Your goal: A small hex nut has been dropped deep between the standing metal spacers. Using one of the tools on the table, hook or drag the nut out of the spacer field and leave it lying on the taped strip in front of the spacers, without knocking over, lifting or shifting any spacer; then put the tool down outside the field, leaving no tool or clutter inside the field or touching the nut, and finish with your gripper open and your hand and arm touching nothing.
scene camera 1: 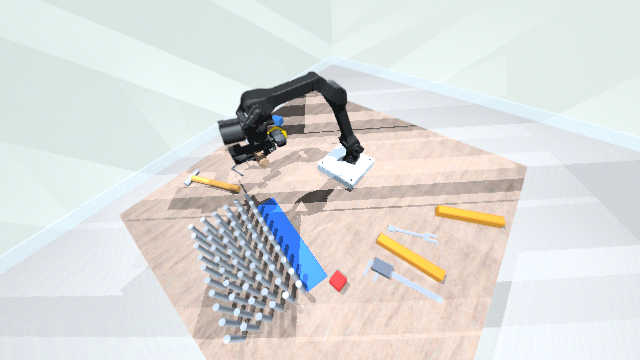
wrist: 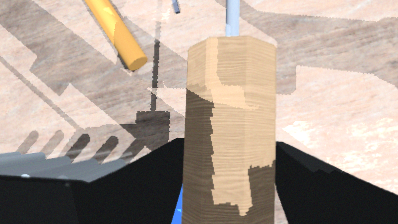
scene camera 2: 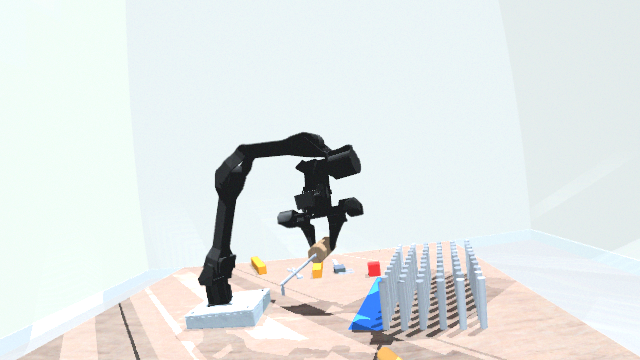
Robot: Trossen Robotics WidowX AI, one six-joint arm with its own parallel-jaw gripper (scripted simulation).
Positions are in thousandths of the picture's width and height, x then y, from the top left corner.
Labels:
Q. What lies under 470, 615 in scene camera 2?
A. The gripper.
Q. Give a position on a blue taped strip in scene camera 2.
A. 577, 882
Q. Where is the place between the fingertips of the gripper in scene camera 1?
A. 405, 440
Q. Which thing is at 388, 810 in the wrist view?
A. The gripper.

